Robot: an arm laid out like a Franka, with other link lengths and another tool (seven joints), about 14 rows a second.
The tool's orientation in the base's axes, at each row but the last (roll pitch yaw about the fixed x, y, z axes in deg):
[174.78 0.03 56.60]
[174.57 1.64 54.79]
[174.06 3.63 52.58]
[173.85 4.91 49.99]
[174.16 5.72 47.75]
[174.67 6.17 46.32]
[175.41 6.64 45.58]
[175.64 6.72 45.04]
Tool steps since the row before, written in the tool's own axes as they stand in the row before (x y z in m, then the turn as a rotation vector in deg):
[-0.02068 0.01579 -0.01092 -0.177 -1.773 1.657]
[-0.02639 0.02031 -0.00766 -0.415 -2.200 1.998]
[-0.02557 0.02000 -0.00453 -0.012 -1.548 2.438]
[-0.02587 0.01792 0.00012 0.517 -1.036 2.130]
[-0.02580 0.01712 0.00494 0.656 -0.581 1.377]
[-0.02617 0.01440 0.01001 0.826 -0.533 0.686]
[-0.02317 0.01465 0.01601 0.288 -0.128 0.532]
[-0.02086 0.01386 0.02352 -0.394 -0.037 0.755]
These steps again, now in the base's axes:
[0.00092 -0.02537 0.01232 -1.446 0.740 -1.811]
[0.00088 -0.03257 0.01030 -1.910 0.763 -2.184]
[0.00017 -0.03174 0.00818 -1.129 0.643 -2.579]
[-0.00282 -0.03109 0.00401 -0.406 0.764 -2.265]
[-0.00449 -0.03103 -0.00059 0.019 0.672 -1.487]
[-0.00757 -0.03003 -0.00577 0.175 0.859 -0.817]
[-0.00596 -0.02878 -0.01201 0.096 0.219 -0.570]
[-0.00545 -0.02754 -0.01980 -0.324 -0.354 -0.704]

